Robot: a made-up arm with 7 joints. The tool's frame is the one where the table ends. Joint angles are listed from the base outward.
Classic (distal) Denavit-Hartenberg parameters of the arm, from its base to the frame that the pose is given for. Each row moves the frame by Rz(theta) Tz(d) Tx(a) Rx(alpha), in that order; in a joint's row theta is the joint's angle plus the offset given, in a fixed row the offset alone. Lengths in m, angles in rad.
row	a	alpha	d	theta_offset
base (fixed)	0	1.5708	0	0
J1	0	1.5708	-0.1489	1.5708
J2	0	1.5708	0	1.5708
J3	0	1.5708	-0.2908	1.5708
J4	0	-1.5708	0	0
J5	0	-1.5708	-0.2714	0
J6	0	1.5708	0	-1.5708
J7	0	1.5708	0	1.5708
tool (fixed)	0	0	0	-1.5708
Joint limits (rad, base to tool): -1.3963..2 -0.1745..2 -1.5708..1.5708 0..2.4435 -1.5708..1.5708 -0.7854..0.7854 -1.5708..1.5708
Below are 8 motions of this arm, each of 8 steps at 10 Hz.
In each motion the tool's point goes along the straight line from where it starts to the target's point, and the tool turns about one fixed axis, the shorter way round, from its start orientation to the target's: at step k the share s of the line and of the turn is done. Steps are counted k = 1, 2, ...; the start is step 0. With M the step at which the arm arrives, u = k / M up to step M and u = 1 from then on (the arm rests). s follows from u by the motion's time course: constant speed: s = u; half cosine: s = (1 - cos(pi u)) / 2; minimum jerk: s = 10 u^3 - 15 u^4 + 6 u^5.
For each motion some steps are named. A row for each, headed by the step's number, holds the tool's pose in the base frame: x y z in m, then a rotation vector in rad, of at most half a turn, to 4 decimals.
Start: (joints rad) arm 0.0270 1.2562 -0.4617 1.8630 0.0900 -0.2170 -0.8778
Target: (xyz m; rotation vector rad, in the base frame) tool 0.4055 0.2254 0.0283 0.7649 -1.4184 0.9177
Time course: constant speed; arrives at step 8
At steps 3, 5, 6, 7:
3: 0.3004 0.2816 -0.0953 0.8365 -1.8569 0.0096
5: 0.3424 0.2591 -0.0459 0.8214 -1.7071 0.3879
6: 0.3635 0.2479 -0.0212 0.8070 -1.6190 0.5698
7: 0.3845 0.2366 0.0036 0.7881 -1.5227 0.7465

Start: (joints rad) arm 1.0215 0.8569 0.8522 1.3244 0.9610 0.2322 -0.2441
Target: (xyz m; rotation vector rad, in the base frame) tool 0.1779 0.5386 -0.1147 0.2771 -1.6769 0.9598
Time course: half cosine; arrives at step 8
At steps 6, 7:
6: 0.1756 0.5400 -0.0827 0.2346 -1.8106 1.0211
7: 0.1773 0.5390 -0.1064 0.2664 -1.7117 0.9758

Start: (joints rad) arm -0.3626 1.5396 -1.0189 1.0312 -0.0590 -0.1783 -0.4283
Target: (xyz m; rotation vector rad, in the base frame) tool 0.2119 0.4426 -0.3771 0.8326 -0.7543 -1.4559
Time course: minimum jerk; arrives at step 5
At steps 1, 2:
1: 0.0491 0.5652 -0.2490 0.7356 -0.2351 -1.5793
2: 0.0939 0.5314 -0.2843 0.7654 -0.3788 -1.5521

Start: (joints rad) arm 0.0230 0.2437 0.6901 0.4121 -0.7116 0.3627 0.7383
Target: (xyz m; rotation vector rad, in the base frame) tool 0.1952 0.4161 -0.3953 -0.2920 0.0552 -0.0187
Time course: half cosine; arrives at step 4
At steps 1, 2, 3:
1: 0.1101 0.3565 -0.4887 -0.2398 0.0120 0.0336
2: 0.1453 0.3812 -0.4500 -0.2615 0.0299 0.0120
3: 0.1806 0.4059 -0.4113 -0.2831 0.0478 -0.0097

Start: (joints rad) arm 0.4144 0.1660 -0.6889 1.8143 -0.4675 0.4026 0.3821
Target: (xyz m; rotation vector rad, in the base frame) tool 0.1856 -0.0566 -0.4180 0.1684 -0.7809 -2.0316
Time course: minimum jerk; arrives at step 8
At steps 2, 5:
2: 0.2763 0.0130 -0.1750 0.0573 -1.5242 -1.3371
5: 0.2134 -0.0352 -0.3434 0.1354 -1.0314 -1.8404

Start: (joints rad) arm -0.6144 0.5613 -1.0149 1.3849 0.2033 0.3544 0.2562
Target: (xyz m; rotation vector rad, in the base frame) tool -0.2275 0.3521 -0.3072 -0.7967 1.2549 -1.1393
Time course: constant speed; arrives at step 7
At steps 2, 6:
2: -0.1514 0.1996 -0.3846 -0.7268 0.4192 -0.9613
6: -0.2123 0.3216 -0.3227 -0.7893 1.0847 -1.1116

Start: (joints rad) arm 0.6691 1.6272 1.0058 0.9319 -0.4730 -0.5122 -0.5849
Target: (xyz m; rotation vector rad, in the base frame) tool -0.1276 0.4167 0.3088 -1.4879 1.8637 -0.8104
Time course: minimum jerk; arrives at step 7
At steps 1, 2, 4, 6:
1: -0.0404 0.5864 0.2382 -2.3472 1.4982 -0.4165
2: -0.0512 0.5653 0.2469 -2.2474 1.5587 -0.4730
4: -0.0947 0.4806 0.2822 -1.8247 1.7580 -0.6784
6: -0.1255 0.4207 0.3071 -1.5095 1.8581 -0.8026

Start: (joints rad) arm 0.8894 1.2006 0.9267 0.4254 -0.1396 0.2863 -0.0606
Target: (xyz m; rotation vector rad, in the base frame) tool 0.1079 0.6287 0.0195 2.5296 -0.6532 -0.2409
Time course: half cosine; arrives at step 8
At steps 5, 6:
5: 0.1143 0.6454 0.0080 2.1430 -0.9419 0.3004
6: 0.1109 0.6366 0.0140 2.3605 -0.8015 0.0245

